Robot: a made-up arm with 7 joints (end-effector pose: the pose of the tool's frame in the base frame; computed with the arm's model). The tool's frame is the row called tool.
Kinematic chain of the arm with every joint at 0, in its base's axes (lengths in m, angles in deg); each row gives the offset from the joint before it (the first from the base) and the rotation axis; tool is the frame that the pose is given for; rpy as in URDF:
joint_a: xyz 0 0 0.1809 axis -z
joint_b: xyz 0 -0.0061 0.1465 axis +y
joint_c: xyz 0 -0.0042 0.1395 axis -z
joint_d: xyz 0 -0.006 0.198 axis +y
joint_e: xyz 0 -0.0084 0.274 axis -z
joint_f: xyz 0 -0.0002 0.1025 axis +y
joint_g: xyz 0 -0.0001 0.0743 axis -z
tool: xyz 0 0 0 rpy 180 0 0
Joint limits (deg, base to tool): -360..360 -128.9..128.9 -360..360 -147.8..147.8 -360..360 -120.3..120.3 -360..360
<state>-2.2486 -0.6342 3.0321 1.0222 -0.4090 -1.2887 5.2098</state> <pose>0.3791 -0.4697 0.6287 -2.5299 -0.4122 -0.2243</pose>
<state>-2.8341 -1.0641 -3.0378 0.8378 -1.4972 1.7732 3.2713</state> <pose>0.6196 -0.1549 0.3643 1.4847 0.0627 -0.2983</pose>
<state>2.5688 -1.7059 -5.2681 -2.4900 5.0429 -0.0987 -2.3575</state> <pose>0.0768 -0.1992 0.1704 0.5214 1.6356 2.2169</pose>
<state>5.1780 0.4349 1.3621 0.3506 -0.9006 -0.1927 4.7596</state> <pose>0.2882 0.2200 1.0168 -1.4432 -2.4720 0.4931</pose>
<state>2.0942 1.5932 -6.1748 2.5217 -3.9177 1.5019 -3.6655</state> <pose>-0.1167 0.0073 0.0700 0.2312 0.9663 0.2513</pose>
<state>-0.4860 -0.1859 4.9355 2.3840 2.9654 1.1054 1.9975</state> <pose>-0.0712 0.3073 0.4288 0.3777 2.2818 -1.5395</pose>
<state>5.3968 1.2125 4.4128 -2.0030 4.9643 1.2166 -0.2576</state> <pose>0.4187 -0.0911 0.3367 -0.9066 -2.2795 -0.5543</pose>
